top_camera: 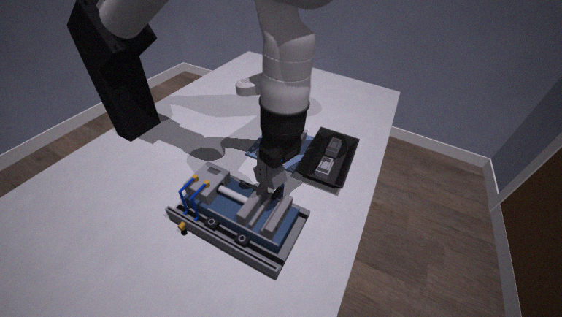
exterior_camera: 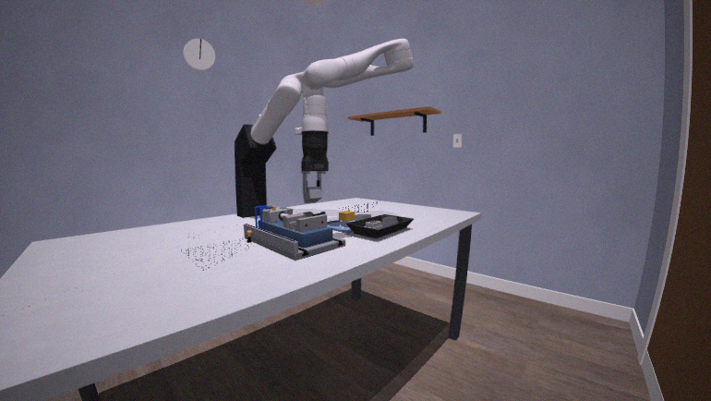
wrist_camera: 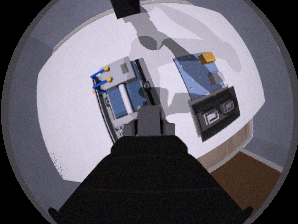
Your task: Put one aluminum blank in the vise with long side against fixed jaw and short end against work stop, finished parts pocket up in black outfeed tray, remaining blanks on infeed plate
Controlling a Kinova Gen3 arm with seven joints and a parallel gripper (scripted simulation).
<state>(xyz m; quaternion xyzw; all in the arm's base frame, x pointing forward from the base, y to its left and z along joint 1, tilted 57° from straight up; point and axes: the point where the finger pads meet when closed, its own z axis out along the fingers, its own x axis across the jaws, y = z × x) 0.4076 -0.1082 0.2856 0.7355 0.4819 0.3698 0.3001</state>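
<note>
The fixed jaw is 100 mm below my hand, 50 mm to the right of it and 40 mm ahead of it. The rest, counted from my hand: black outfeed tray: 250 mm to the left, 170 mm below, 120 mm ahead; vise: 140 mm below, 60 mm behind, 30 mm to the right; gray aluminum blank: 30 mm below.
</note>
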